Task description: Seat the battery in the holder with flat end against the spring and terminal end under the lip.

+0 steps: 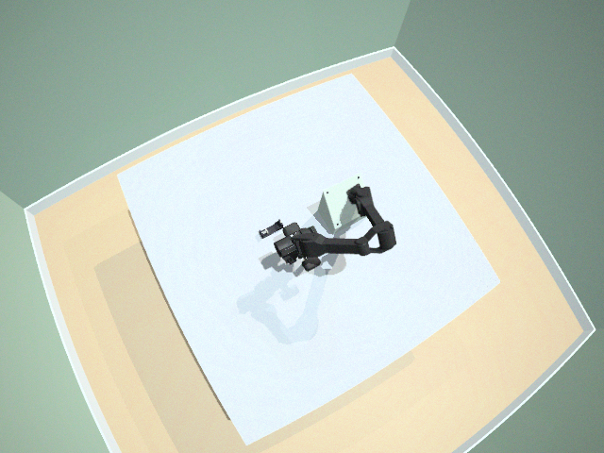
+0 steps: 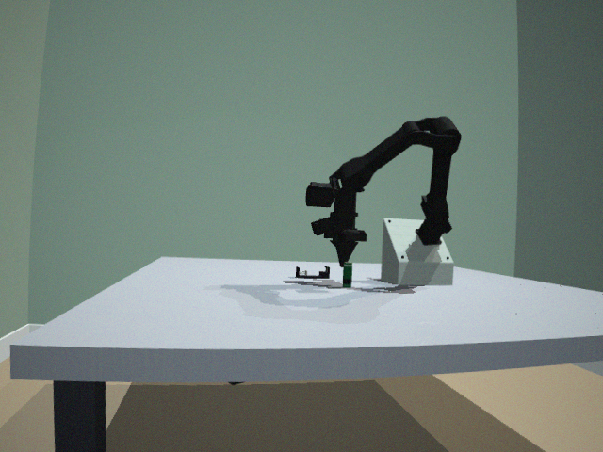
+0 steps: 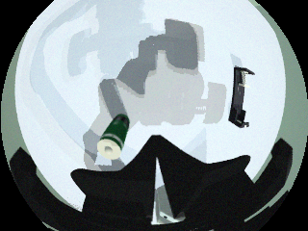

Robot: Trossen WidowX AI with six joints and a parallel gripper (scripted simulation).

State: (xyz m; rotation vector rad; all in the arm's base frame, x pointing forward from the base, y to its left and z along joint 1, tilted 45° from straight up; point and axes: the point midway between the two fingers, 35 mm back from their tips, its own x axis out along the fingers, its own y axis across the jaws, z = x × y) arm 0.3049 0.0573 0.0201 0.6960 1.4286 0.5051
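The battery lies 4 cm to the left of my gripper tip and 1 cm below it.
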